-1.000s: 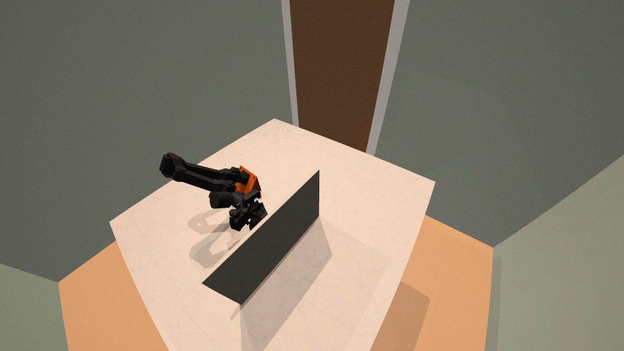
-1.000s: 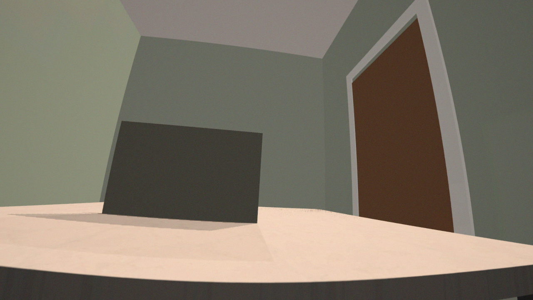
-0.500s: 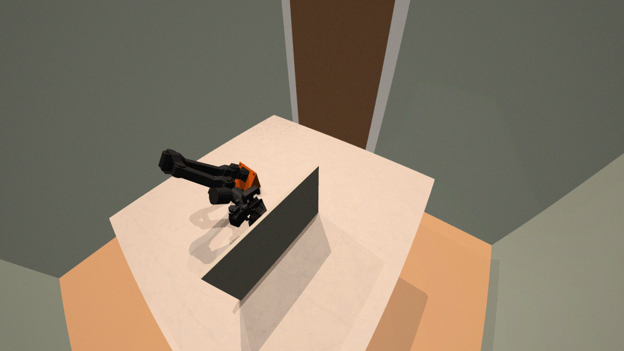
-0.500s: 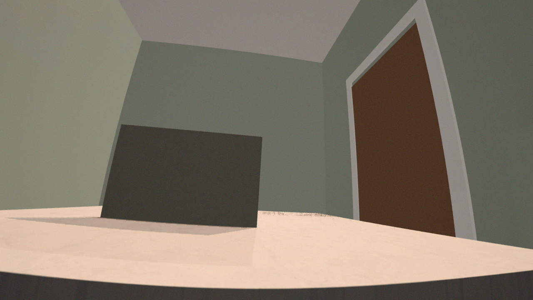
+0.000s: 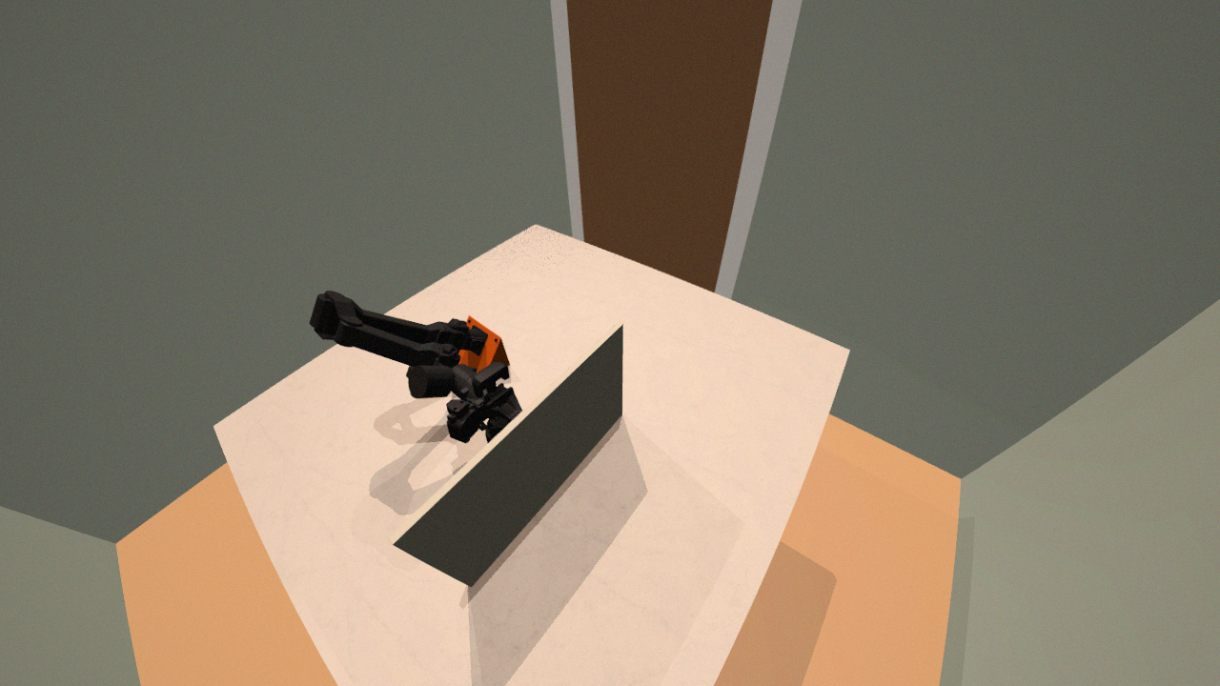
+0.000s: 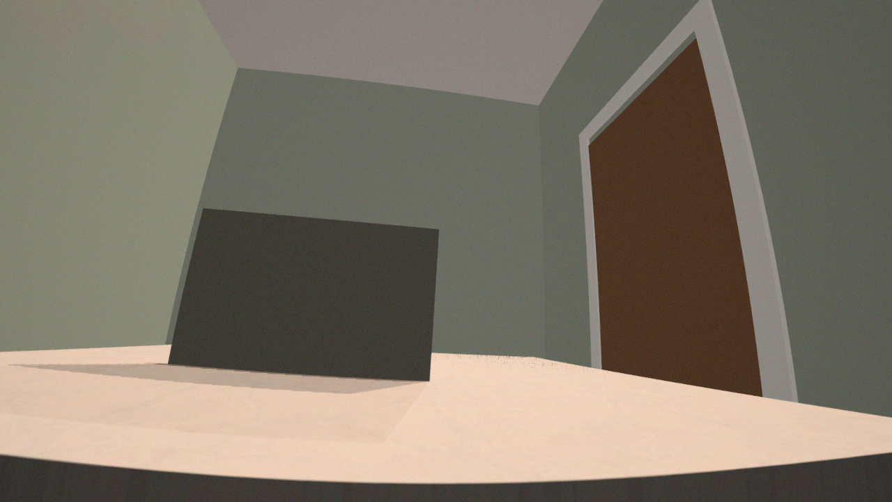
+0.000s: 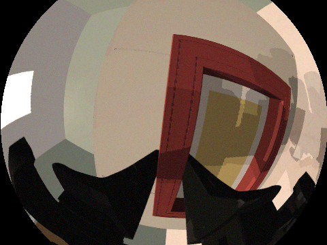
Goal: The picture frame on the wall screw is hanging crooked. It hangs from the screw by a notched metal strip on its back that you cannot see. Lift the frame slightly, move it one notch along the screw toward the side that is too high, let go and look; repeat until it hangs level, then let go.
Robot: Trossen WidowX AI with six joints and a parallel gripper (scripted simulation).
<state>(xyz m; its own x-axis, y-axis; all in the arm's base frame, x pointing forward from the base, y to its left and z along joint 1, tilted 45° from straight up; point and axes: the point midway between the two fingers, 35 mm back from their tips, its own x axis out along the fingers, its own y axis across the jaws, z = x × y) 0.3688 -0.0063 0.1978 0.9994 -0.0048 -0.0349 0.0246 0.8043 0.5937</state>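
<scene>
My gripper tip is 50 mm above the picture frame and 10 mm to the left of it. Also, from my gripper tip: wall panel (60 mm below, 20 mm ahead).
</scene>
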